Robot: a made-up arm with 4 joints. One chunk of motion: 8 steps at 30 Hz.
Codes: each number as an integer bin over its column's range. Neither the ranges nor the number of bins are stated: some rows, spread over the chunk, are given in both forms.
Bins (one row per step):
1: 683 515 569 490
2: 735 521 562 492
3: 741 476 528 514
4: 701 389 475 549
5: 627 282 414 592
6: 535 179 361 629
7: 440 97 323 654
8: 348 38 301 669
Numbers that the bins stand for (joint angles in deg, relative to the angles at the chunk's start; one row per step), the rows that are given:
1: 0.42 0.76 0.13 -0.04
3: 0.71 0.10 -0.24 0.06
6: -0.32 -4.95 -1.75 0.52
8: -1.26 -7.35 -2.29 0.68
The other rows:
2: 0.68 0.87 0.06 -0.03
4: 0.51 -1.38 -0.72 0.20
5: 0.14 -3.20 -1.27 0.37
7: -0.80 -6.35 -2.09 0.62

